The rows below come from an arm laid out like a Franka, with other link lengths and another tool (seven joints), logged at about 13 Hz.
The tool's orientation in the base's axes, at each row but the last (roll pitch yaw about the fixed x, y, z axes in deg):
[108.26, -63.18, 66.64]
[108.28, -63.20, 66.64]
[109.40, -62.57, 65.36]
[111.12, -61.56, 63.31]
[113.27, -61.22, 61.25]
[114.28, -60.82, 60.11]
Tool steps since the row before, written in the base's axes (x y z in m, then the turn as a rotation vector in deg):
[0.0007, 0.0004, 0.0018, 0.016, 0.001, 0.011]
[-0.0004, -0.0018, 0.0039, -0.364, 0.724, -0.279]
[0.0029, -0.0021, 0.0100, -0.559, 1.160, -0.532]
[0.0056, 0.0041, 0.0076, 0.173, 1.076, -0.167]
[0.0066, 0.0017, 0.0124, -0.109, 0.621, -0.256]
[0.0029, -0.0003, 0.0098, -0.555, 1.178, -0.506]
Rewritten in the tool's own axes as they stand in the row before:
[0.0019, 0.0004, 0.0004, 0.013, 0.003, 0.014]
[0.0027, 0.0033, -0.0007, -0.014, -0.755, -0.405]
[0.0086, 0.0061, 0.0016, -0.094, -1.248, -0.612]
[0.0096, -0.0006, 0.0036, 0.348, -1.045, 0.051]
[0.0131, 0.0037, 0.0038, 0.013, -0.665, -0.143]
[0.0091, 0.0045, 0.0009, -0.079, -1.257, -0.605]

